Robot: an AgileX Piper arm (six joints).
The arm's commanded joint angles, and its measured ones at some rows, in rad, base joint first. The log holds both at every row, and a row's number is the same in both.
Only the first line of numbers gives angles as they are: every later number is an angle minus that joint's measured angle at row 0.
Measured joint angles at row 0: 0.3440 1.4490 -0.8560 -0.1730 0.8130 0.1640
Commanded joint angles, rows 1 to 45: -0.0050 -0.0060 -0.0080 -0.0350 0.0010 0.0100; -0.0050 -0.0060 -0.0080 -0.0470 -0.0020 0.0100; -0.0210 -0.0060 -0.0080 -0.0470 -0.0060 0.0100; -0.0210 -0.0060 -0.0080 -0.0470 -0.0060 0.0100; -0.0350 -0.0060 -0.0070 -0.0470 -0.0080 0.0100; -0.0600 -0.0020 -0.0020 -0.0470 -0.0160 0.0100; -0.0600 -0.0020 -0.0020 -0.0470 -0.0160 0.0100; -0.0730 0.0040 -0.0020 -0.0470 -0.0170 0.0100; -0.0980 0.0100 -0.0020 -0.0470 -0.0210 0.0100; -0.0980 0.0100 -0.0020 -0.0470 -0.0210 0.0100; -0.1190 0.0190 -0.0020 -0.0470 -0.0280 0.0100; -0.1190 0.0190 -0.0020 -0.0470 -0.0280 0.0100; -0.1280 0.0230 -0.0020 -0.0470 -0.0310 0.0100; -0.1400 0.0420 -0.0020 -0.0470 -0.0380 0.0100; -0.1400 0.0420 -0.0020 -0.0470 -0.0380 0.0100; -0.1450 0.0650 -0.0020 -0.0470 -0.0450 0.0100; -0.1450 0.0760 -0.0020 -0.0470 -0.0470 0.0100; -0.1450 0.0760 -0.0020 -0.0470 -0.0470 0.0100; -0.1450 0.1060 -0.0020 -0.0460 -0.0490 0.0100; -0.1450 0.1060 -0.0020 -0.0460 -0.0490 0.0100; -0.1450 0.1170 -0.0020 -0.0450 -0.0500 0.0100; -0.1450 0.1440 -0.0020 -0.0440 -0.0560 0.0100; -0.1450 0.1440 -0.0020 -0.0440 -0.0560 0.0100; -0.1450 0.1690 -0.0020 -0.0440 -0.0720 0.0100; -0.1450 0.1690 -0.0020 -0.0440 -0.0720 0.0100; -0.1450 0.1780 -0.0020 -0.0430 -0.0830 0.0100; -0.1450 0.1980 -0.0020 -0.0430 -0.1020 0.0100; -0.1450 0.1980 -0.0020 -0.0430 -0.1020 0.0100; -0.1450 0.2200 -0.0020 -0.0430 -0.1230 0.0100; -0.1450 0.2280 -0.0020 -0.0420 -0.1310 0.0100; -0.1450 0.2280 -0.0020 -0.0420 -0.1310 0.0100; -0.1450 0.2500 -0.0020 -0.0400 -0.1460 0.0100; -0.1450 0.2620 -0.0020 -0.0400 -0.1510 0.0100; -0.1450 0.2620 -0.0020 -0.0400 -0.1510 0.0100; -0.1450 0.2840 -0.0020 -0.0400 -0.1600 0.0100; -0.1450 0.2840 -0.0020 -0.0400 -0.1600 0.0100; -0.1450 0.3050 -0.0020 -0.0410 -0.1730 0.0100; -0.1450 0.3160 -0.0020 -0.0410 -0.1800 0.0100; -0.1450 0.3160 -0.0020 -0.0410 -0.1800 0.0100; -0.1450 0.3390 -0.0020 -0.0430 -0.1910 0.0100; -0.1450 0.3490 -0.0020 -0.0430 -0.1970 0.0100; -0.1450 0.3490 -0.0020 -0.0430 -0.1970 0.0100; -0.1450 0.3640 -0.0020 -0.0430 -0.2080 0.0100; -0.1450 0.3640 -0.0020 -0.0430 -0.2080 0.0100; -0.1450 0.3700 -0.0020 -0.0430 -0.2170 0.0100
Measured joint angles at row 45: -0.1400 0.3590 -0.0040 -0.0430 -0.2030 0.0000
